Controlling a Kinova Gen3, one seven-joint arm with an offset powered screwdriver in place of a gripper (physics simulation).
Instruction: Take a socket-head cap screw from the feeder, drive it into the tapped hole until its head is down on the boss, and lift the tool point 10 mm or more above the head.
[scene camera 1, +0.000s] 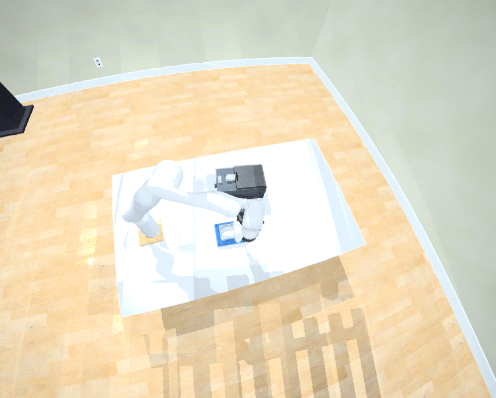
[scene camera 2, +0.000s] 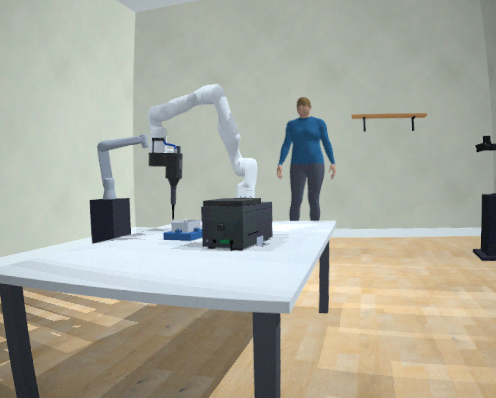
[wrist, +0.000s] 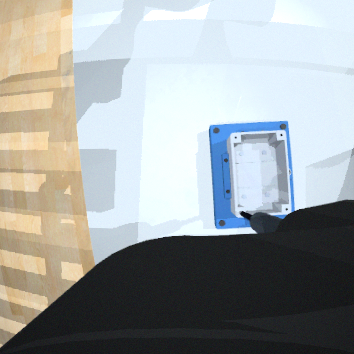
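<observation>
The black feeder (scene camera 1: 251, 177) (scene camera 2: 222, 222) stands on the table beside the fixture. A light grey open housing (scene camera 1: 229, 231) (scene camera 2: 185, 226) (wrist: 233, 175) sits on the blue base plate (scene camera 1: 218, 236) (scene camera 2: 182, 236) (wrist: 218, 175). In the wrist view three of its corner bosses show dark holes; the lower-left corner is covered by the tool. My screwdriver (scene camera 2: 173, 218) (wrist: 243, 214) points straight down, its tip at or just above that corner; the exact gap is too small to tell. The overhead view hides the tip under the arm. Whether a screw is on the tip cannot be made out.
The white arm (scene camera 1: 200, 200) (scene camera 2: 227, 120) reaches across the white table (scene camera 1: 300, 200) (scene camera 2: 150, 270) from its tan base mat (scene camera 1: 158, 238). A second grey arm (scene camera 2: 105, 170) stands on a dark pedestal (scene camera 2: 111, 220). A person (scene camera 2: 306, 145) stands behind the table.
</observation>
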